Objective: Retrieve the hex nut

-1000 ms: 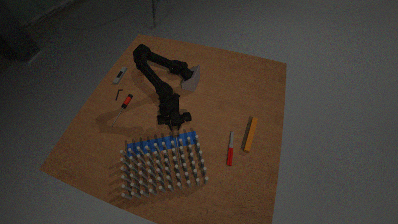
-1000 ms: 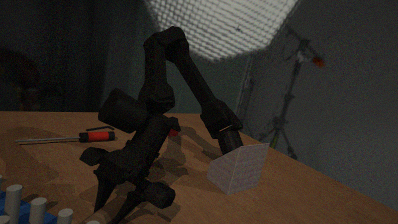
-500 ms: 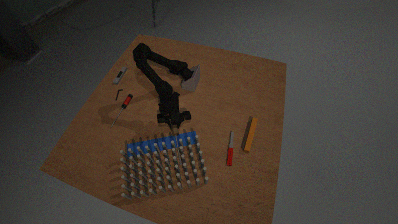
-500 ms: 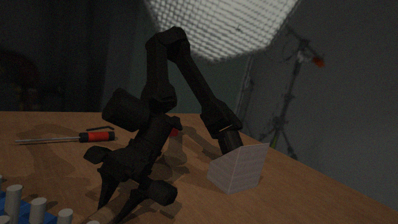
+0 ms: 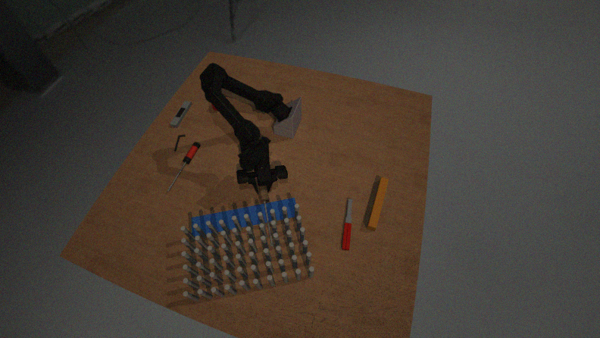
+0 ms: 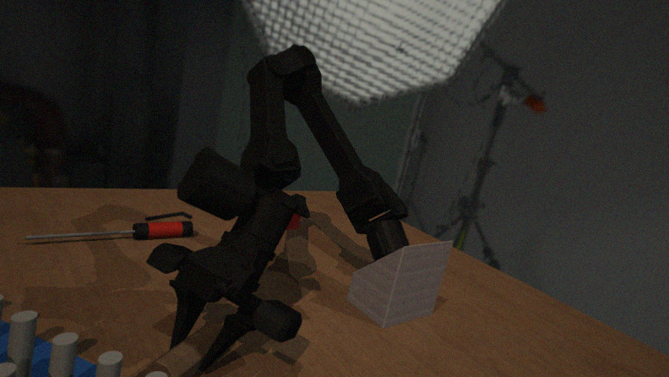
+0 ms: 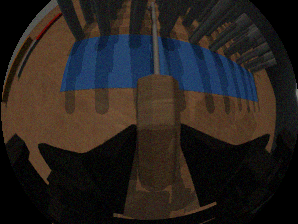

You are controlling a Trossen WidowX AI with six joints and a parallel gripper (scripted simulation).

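Right now my gripper tip is 11 cm short of the blue taped strip, 4 cm to the left of it and 1 cm above it. Round my gripper tip: orange bar (8 cm behind, 44 cm to the left); then black hex key (16 cm behind, 47 cm to the right, 1 cm below); then red-and-grey tool (3 cm ahead, 35 cm to the left, 1 cm below).
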